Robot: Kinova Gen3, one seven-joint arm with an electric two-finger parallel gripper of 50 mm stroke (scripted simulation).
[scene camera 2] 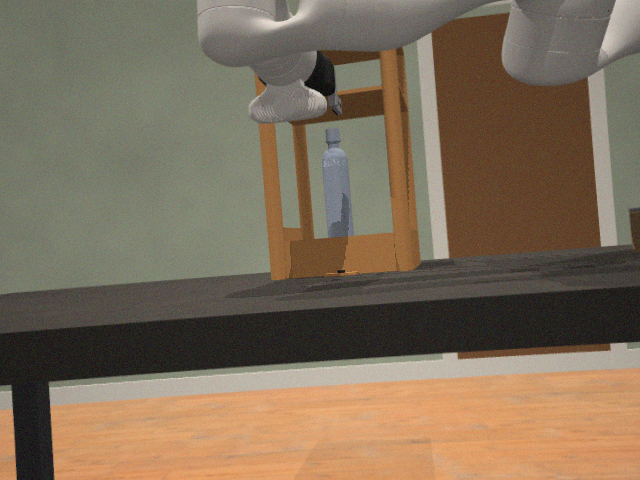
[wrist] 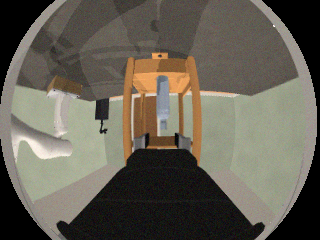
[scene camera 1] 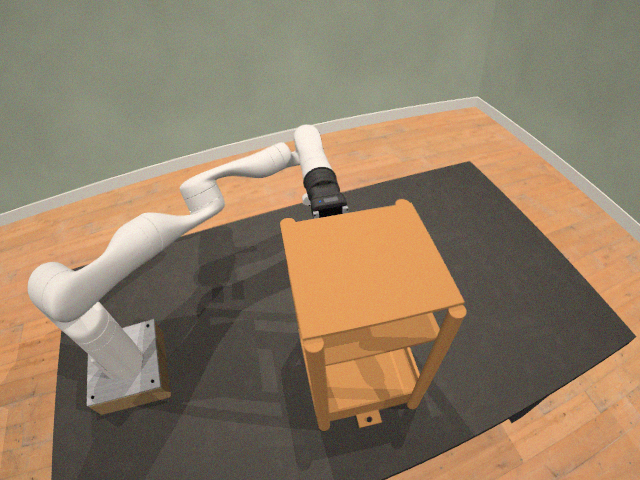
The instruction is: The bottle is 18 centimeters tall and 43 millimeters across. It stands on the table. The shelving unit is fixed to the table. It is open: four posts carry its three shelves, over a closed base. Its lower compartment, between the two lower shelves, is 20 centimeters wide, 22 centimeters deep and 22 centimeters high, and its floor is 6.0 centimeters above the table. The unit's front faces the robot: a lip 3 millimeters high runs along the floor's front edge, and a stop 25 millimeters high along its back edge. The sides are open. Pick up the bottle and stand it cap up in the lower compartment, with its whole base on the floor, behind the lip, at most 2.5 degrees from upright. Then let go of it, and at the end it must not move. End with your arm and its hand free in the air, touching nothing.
same spot on shelving unit: (wrist: 182, 73) = (scene camera 2: 296, 241)
